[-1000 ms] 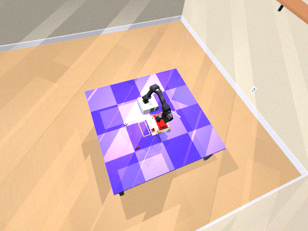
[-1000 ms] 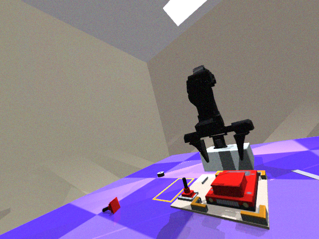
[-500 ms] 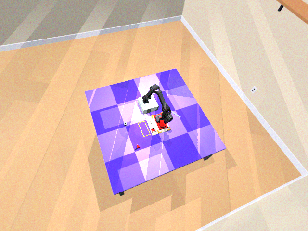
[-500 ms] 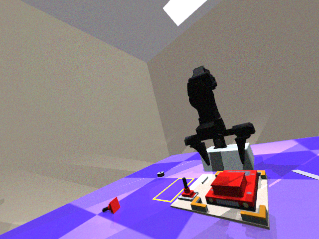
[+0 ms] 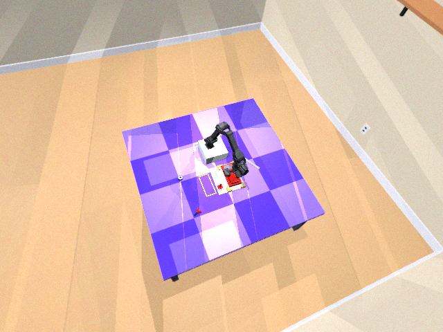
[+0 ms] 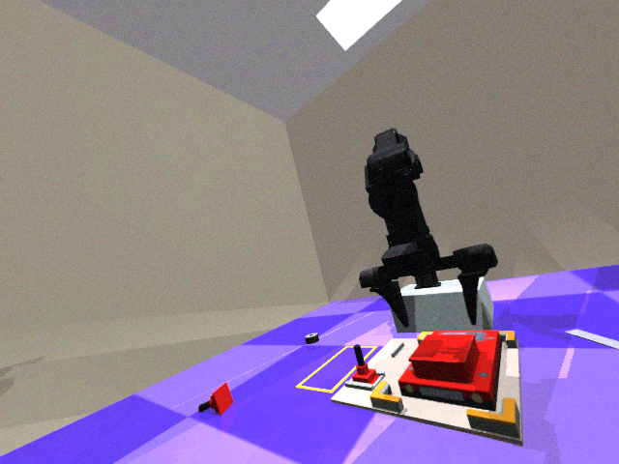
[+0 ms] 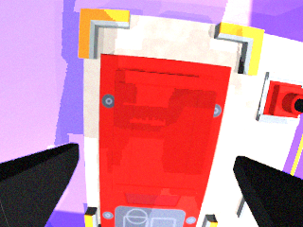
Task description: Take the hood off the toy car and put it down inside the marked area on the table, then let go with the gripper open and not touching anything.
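Now: the red hood 4 cm below my gripper tip. Round my gripper tip: strip: 8 cm behind, 22 cm to the left, 8 cm below.
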